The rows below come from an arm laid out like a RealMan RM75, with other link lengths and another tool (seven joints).
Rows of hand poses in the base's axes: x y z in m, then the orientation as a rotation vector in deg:
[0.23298, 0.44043, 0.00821, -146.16, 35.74, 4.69]
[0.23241, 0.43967, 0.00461, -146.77, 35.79, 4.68]
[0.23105, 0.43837, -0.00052, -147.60, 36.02, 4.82]
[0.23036, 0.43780, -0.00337, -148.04, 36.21, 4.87]
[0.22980, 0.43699, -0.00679, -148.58, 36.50, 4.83]
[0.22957, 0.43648, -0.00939, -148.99, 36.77, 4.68]
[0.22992, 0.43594, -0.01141, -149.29, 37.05, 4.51]
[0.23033, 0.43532, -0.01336, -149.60, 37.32, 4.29]
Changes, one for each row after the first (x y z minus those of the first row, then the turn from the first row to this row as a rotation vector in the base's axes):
[-0.00057, -0.00076, -0.00360, -0.59, 0.11, 0.08]
[-0.00193, -0.00206, -0.00873, -1.41, 0.39, 0.11]
[-0.00262, -0.00263, -0.01158, -1.87, 0.54, 0.08]
[-0.00318, -0.00344, -0.01500, -2.45, 0.67, -0.02]
[-0.00341, -0.00395, -0.01760, -2.92, 0.70, -0.16]
[-0.00306, -0.00449, -0.01962, -3.29, 0.70, -0.32]
[-0.00265, -0.00511, -0.02157, -3.67, 0.66, -0.48]

